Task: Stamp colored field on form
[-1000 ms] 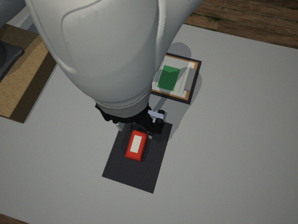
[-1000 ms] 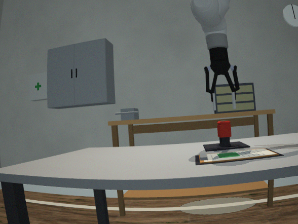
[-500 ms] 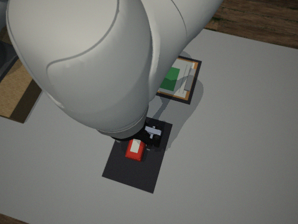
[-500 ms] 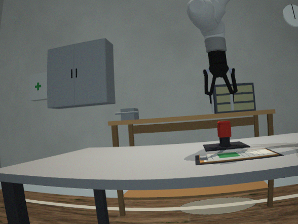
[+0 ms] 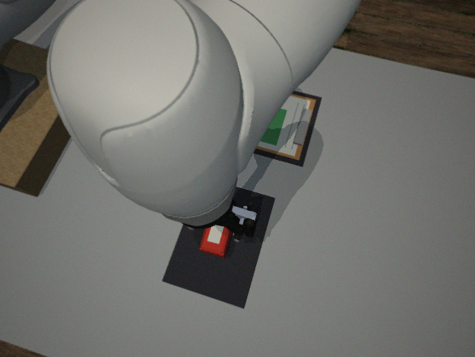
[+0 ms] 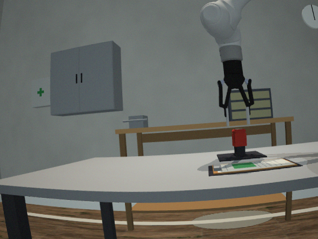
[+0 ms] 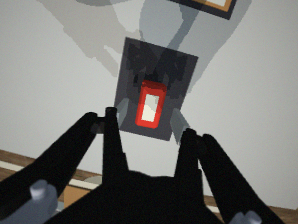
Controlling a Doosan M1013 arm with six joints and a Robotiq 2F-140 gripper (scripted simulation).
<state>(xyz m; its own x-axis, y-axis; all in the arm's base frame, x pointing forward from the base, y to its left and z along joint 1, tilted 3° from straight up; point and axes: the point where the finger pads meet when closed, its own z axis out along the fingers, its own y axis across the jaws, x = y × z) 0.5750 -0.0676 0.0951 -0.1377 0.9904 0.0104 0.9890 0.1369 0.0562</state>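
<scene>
Now: hand 90 mm above the stamp. The rest, counted from my hand: clipboard: 10 mm behind, 290 mm to the left, 140 mm below; dark mat: 140 mm below.
</scene>
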